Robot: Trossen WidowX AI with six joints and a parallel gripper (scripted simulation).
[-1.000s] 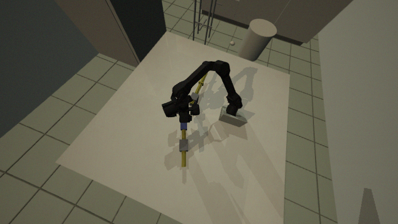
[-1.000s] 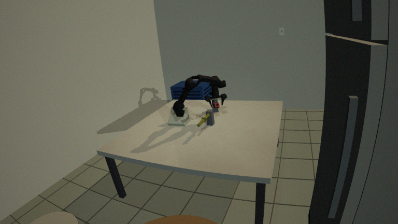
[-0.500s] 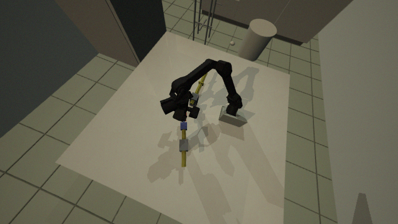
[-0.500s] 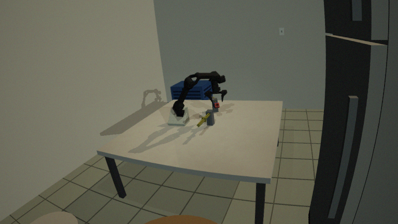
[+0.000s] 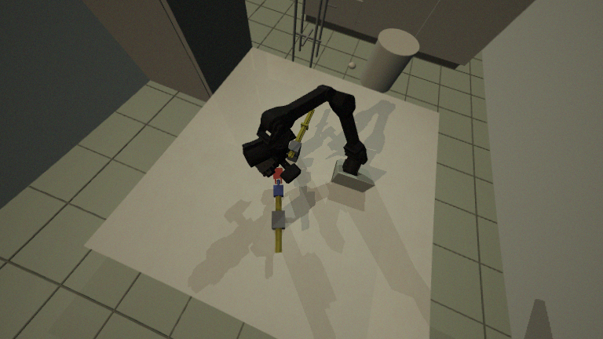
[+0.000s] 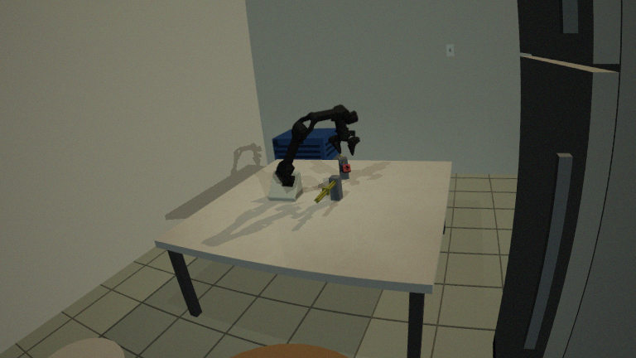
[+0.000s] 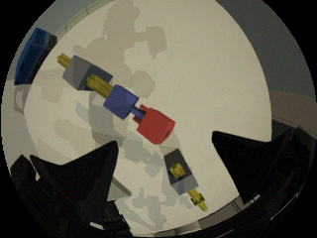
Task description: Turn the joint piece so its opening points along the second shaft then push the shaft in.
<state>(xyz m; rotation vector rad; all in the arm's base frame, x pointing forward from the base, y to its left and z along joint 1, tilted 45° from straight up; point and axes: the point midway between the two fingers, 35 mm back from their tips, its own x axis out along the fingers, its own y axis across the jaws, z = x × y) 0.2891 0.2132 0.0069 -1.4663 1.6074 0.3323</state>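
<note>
The red square joint piece lies 10 mm behind my gripper tip and 80 mm below it.
</note>
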